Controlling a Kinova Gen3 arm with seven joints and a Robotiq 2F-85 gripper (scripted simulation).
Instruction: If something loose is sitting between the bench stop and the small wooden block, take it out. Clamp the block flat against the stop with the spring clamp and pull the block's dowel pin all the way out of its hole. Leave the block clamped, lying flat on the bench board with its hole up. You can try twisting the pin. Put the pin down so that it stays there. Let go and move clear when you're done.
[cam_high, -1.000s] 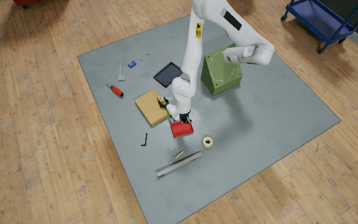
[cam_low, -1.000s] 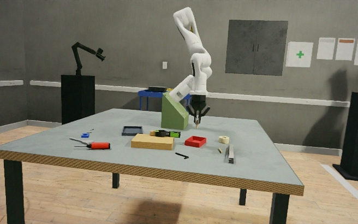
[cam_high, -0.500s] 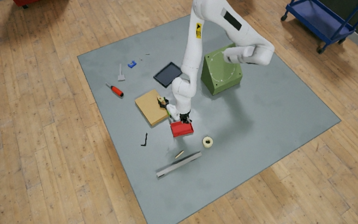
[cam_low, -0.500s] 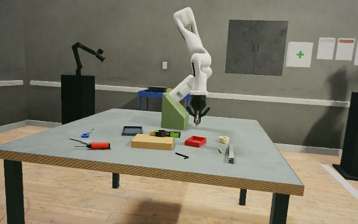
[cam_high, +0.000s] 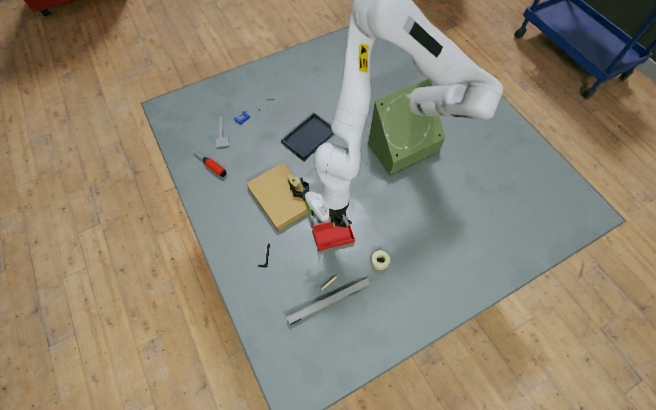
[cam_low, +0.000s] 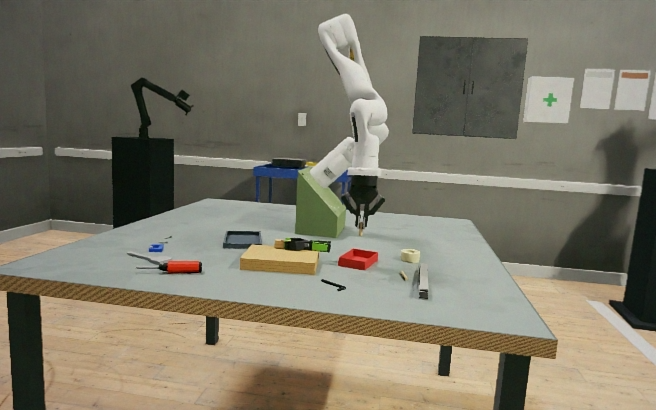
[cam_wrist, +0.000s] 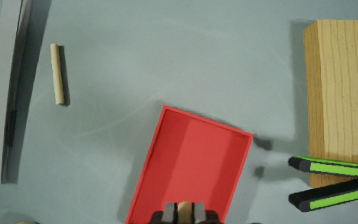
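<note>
Now: hand 11 cm above the red tray. Also, from my hand: small wooden block 5 cm ahead, 22 cm to the right, 8 cm below; then dowel pin 2 cm below; then loose dowel 8 cm ahead, 14 cm to the left, 12 cm below.
</note>
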